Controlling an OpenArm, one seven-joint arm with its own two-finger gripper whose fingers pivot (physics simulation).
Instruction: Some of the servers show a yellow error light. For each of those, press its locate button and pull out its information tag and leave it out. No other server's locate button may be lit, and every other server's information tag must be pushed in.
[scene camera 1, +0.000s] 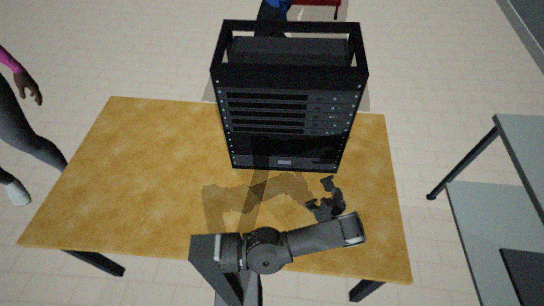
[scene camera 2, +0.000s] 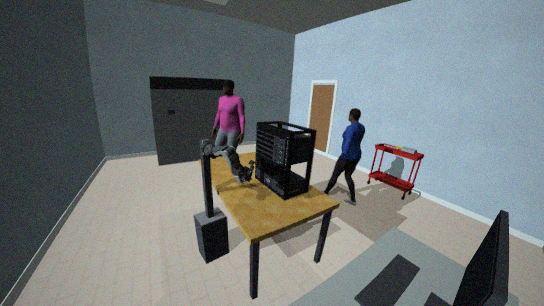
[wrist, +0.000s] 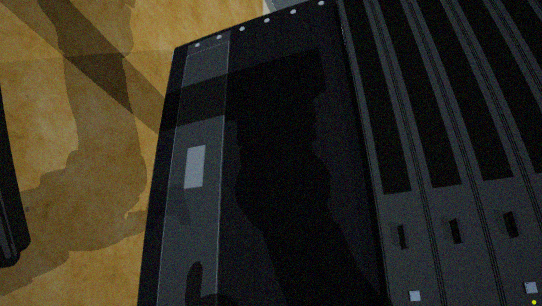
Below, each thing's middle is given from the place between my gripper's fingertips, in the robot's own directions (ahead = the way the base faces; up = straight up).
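Scene:
My gripper is 10 mm below the black server rack (scene camera 1: 266, 94), and I see that my gripper is also 80 mm to the right of the rack and 390 mm short of it.

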